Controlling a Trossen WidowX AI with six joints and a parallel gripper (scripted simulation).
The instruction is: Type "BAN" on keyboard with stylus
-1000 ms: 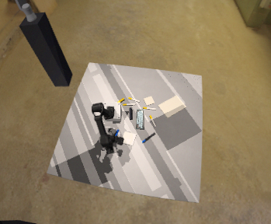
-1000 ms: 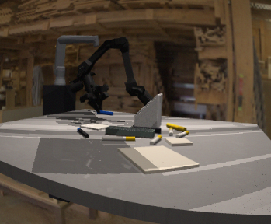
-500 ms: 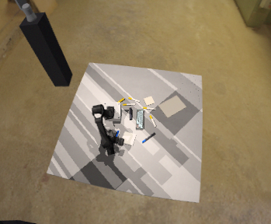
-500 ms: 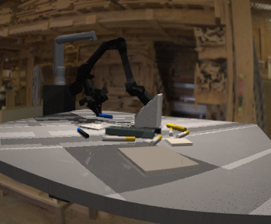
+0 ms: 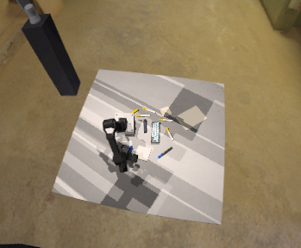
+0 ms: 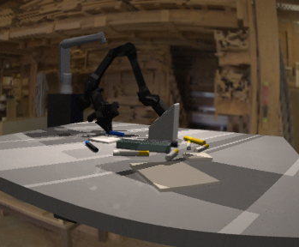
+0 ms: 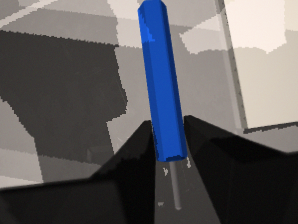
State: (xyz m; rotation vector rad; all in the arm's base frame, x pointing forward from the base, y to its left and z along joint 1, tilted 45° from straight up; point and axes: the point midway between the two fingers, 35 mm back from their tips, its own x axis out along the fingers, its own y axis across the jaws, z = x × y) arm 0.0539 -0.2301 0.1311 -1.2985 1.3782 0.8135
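Right now the blue stylus is 10 mm to the right of my gripper tip. Round my gripper tip: beige pad: 510 mm ahead, 360 mm to the left, 10 mm below; white note: 110 mm ahead, 20 mm to the left, 10 mm below; blue-tipped black pen: 270 mm ahead, 10 mm to the left, 10 mm below.
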